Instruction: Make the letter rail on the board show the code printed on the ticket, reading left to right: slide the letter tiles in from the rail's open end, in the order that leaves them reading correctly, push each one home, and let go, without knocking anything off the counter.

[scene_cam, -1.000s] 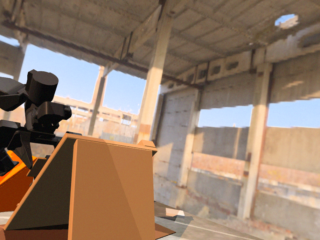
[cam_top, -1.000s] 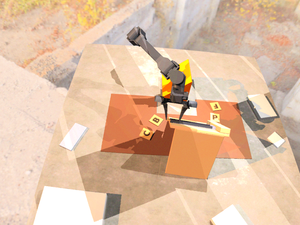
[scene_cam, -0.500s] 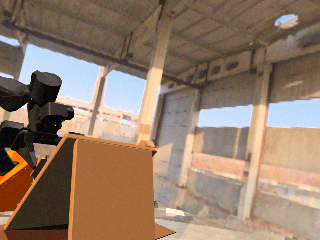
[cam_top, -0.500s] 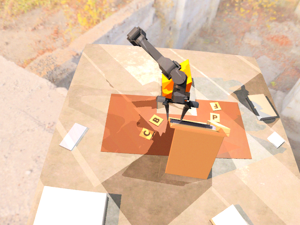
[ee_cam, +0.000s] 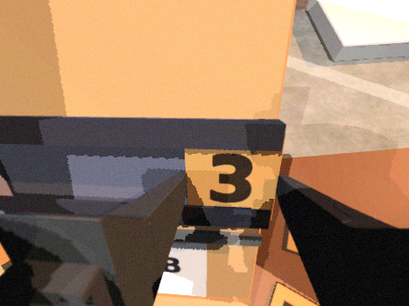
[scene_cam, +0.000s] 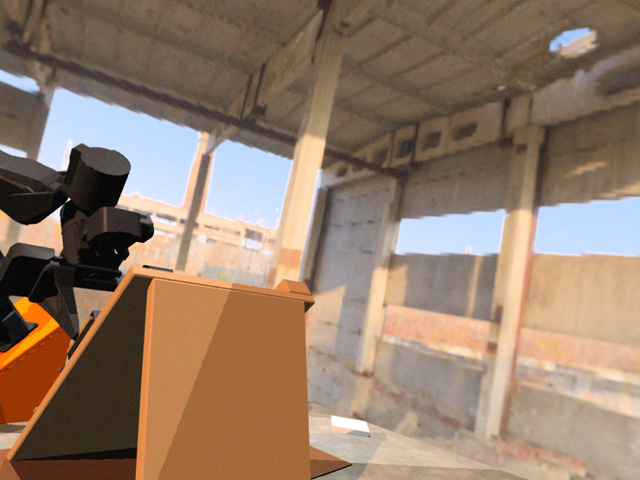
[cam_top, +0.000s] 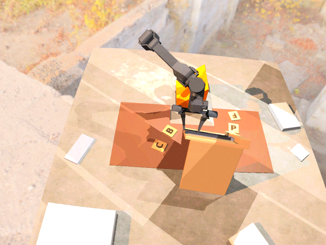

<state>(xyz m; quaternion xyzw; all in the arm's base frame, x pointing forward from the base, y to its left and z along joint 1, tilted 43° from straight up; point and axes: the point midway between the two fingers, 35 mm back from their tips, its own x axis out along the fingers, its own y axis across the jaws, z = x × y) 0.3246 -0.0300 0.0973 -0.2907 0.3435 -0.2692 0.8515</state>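
The white ticket is 7 cm to the left of my gripper tip, 7 cm below it and 4 cm behind it. The rest, counted from my gripper tip: orange mat 18 cm below, 14 cm behind, 6 cm to the left; then grey slab 49 cm to the right, 18 cm below, 7 cm behind.
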